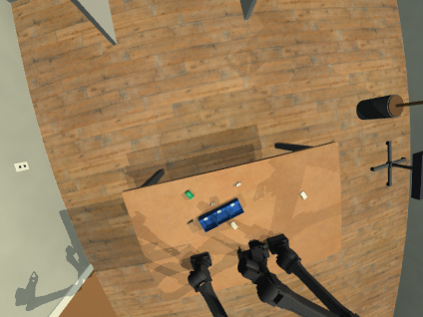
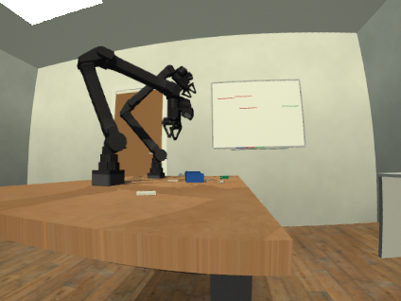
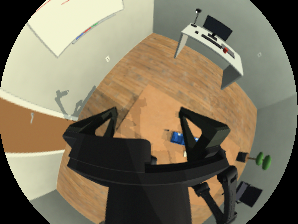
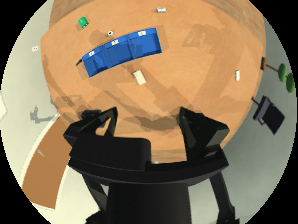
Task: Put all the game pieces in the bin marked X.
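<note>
My right hand is 10 mm past the cream piece, 30 mm to the right of it and 220 mm above it. Also, from my right hand: thin dark object: 80 mm ahead, 270 mm to the left, 210 mm below; blue bin: 90 mm ahead, 90 mm to the left, 200 mm below; green piece: 230 mm ahead, 240 mm to the left, 210 mm below.
</note>
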